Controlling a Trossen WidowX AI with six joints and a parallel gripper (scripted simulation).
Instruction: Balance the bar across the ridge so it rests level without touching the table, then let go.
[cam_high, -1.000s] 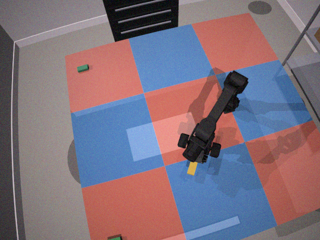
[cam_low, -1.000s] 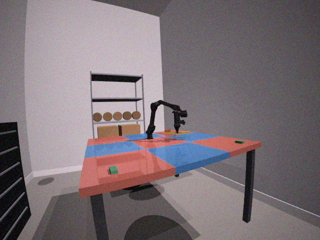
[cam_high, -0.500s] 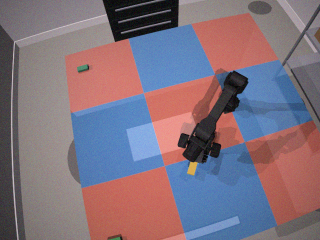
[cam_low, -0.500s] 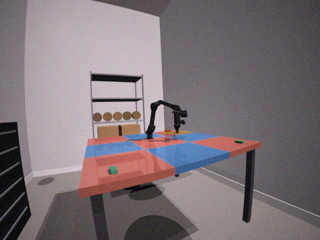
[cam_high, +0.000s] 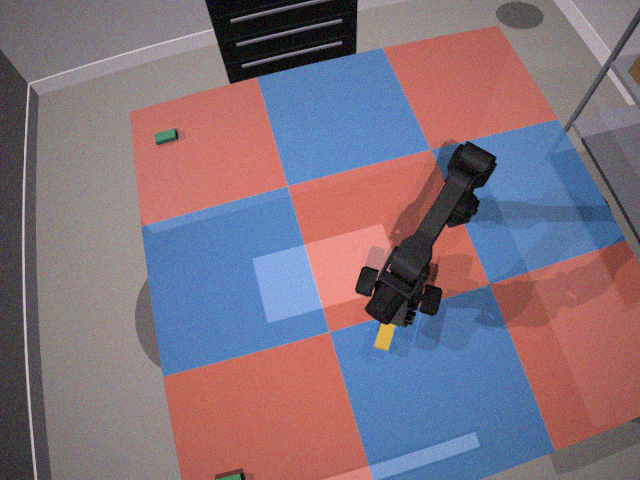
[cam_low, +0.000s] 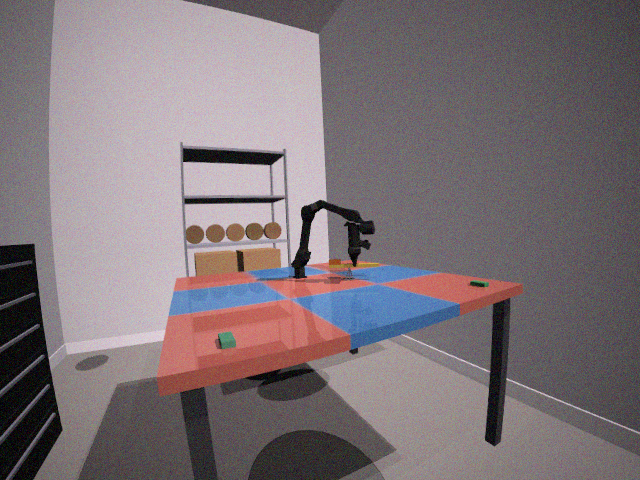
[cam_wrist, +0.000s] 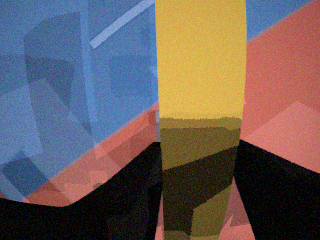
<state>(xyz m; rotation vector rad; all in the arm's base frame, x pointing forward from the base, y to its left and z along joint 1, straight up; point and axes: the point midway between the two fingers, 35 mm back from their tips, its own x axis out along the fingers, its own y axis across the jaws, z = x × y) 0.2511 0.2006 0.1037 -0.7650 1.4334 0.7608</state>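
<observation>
Right now the grey wedge is 40 mm below my gripper tip, 20 mm to the right of it and 20 mm behind it. Also, from my gripper tip: green block (700 mm to the right, 490 mm ahead, 60 mm below).
</observation>
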